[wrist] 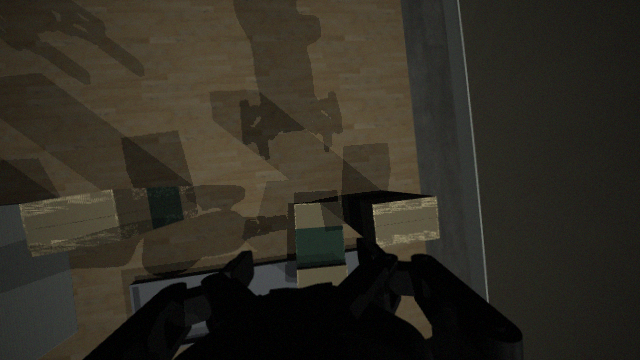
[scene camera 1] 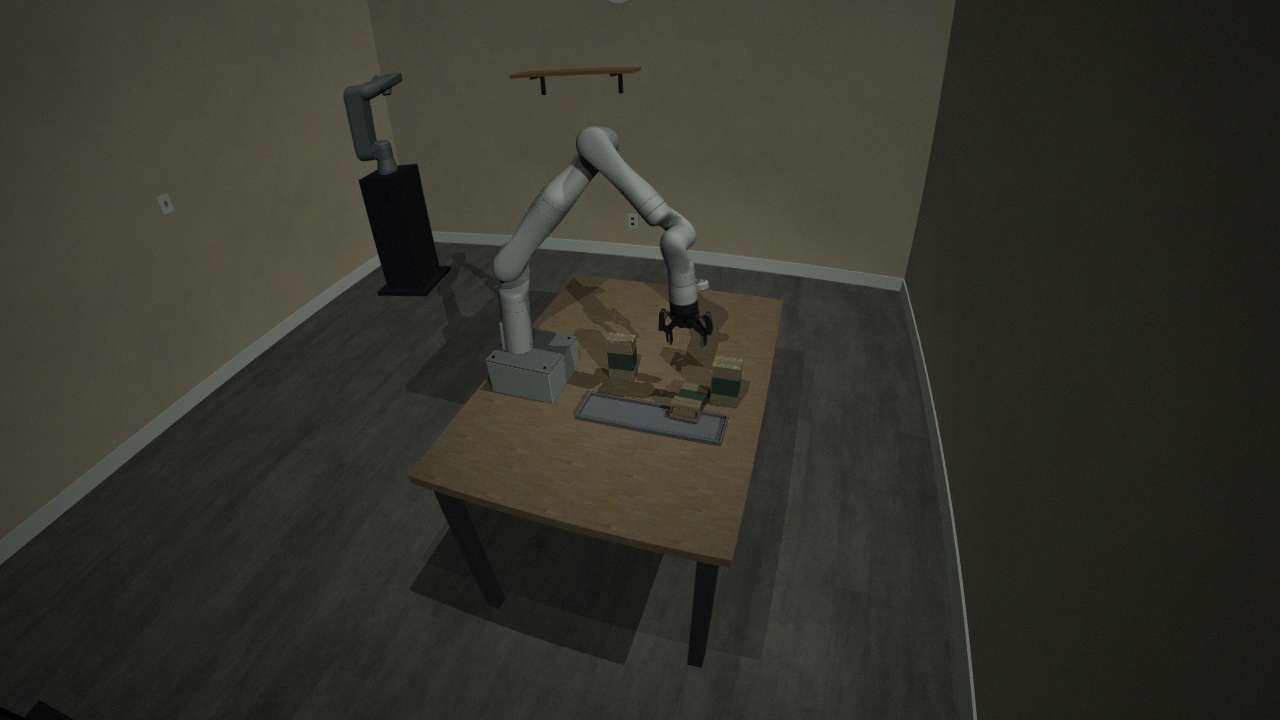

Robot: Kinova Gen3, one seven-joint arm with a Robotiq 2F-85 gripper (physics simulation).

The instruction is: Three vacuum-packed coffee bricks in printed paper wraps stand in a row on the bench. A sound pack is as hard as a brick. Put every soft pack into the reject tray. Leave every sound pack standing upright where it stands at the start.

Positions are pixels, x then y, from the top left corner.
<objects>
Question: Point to a grey reject tray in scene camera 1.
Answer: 708,427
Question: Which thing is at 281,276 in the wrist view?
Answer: A grey reject tray.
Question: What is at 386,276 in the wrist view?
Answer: The gripper.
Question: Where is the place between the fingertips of the gripper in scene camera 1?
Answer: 686,344
</objects>
